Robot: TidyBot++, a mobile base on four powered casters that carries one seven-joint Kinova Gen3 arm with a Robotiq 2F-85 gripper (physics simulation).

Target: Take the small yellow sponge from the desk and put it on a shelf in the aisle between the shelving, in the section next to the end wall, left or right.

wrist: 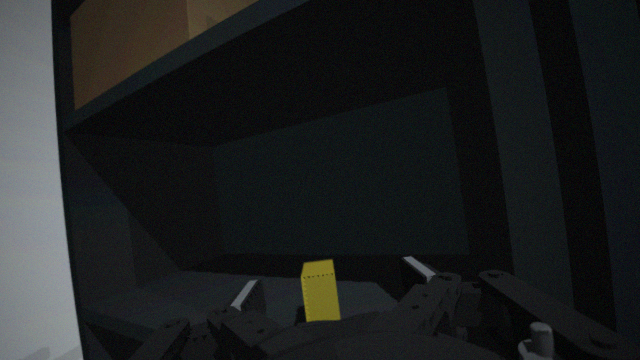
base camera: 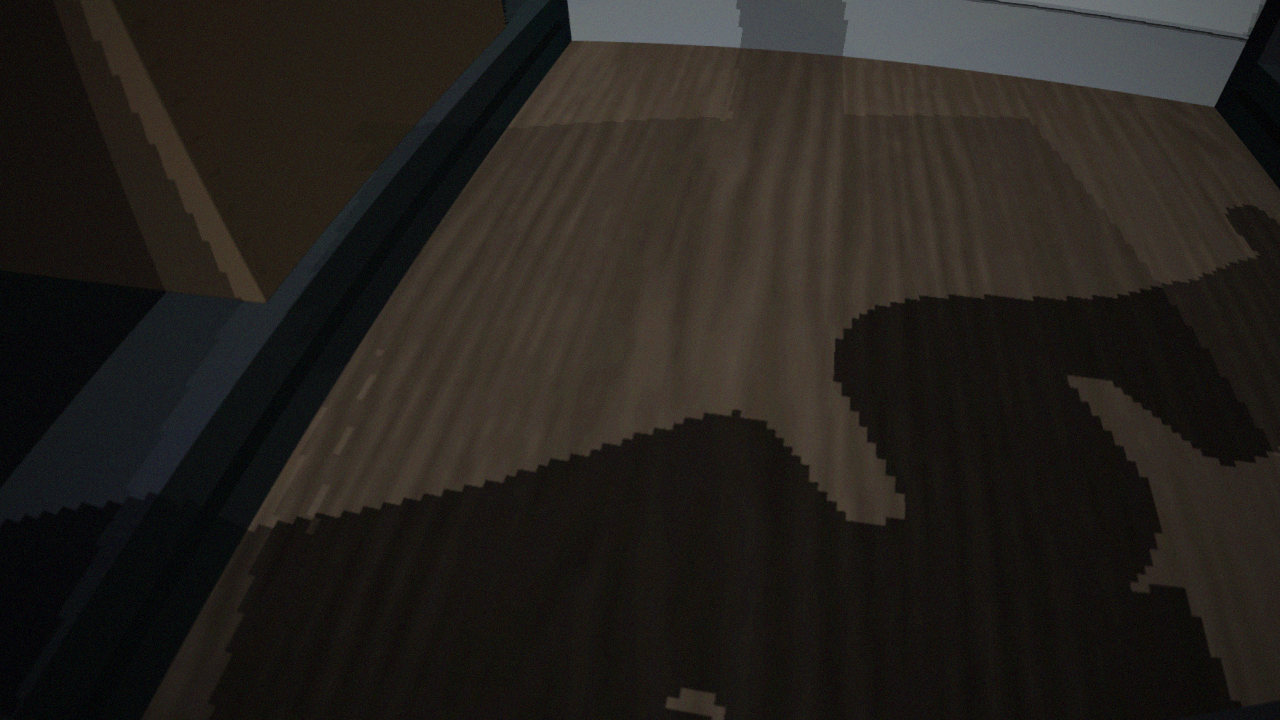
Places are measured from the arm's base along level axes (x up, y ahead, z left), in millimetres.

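Pixels of known places: gripper, fingertip midpoint: (wrist: 332, 284).
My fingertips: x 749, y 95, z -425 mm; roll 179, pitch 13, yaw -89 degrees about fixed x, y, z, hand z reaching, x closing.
Observation:
Ahead of a thing's pixels: the offset from my fingertips to its top centre. Level surfaces: height alone.
The small yellow sponge {dz -198, dx -55, dy +63 mm} (wrist: 321, 295) stands on a dark shelf board {dx -155 mm} (wrist: 175, 292) inside a shelf section, seen low in the middle of the wrist view. My gripper (wrist: 332, 284) is open and empty, its fingertips to the left and right of the sponge in the view. The sponge is apart from the fingers and lies beyond them, further in; its lower part is hidden by the gripper body. The section borders the pale end wall (wrist: 30, 175) at the left. The gripper and sponge do not show in the base camera view.
A brown box {dz -375, dx +572, dy +407 mm} (wrist: 130, 50) stands on the shelf above. Dark uprights (wrist: 530, 150) are at the right of the section. In the base camera view, a shelf edge and a brown box (base camera: 340, 89) are at the left, and the pale end wall (base camera: 662, 22) stands beyond the wooden floor {dx -1146 mm} (base camera: 671, 223).

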